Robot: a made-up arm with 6 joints.
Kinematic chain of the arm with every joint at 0, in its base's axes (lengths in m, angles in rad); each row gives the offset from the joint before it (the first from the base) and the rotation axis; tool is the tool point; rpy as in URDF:
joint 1: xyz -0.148 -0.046 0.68 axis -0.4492 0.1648 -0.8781
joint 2: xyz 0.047 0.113 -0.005 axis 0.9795 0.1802 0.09
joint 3: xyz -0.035 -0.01 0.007 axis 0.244 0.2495 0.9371
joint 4: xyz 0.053 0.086 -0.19 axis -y
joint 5: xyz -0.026 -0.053 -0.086 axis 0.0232 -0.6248 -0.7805
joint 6: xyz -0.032 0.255 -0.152 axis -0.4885 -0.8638 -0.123
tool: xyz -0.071 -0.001 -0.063 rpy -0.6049 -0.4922 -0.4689
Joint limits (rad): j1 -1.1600..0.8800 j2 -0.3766..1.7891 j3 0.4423..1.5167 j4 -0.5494..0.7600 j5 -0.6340..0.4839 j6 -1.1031..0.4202
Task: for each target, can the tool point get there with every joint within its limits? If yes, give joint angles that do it. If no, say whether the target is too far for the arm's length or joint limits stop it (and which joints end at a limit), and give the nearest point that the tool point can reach.
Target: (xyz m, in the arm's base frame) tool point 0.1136 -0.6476 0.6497
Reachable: no: joint limits stop it (at a limit: joint 1, joint 2, joint 3, joint 4, joint 5) | nearest point -0.1366 -0.3506 0.5115 | short by 0.412 m
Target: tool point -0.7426 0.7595 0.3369
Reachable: no: too far | nearest point -0.5320 0.4863 0.4752 | short by 0.372 m
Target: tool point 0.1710 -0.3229 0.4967
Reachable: no: joint limits stop it (at a limit: joint 1, joint 3, joint 4, joint 5) | nearest point -0.1332 -0.3415 0.4805 | short by 0.305 m
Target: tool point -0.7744 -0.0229 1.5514
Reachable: no: too far | nearest point -0.5614 -0.0245 1.1920 | short by 0.418 m
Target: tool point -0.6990 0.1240 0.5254
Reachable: yes | joints -0.6006 0.6729 0.7459 0.0923 -0.3375 -0.2514
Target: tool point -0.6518 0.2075 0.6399
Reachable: yes | joints -0.0533 1.4981 1.1124 -0.0782 -0.4519 0.1791
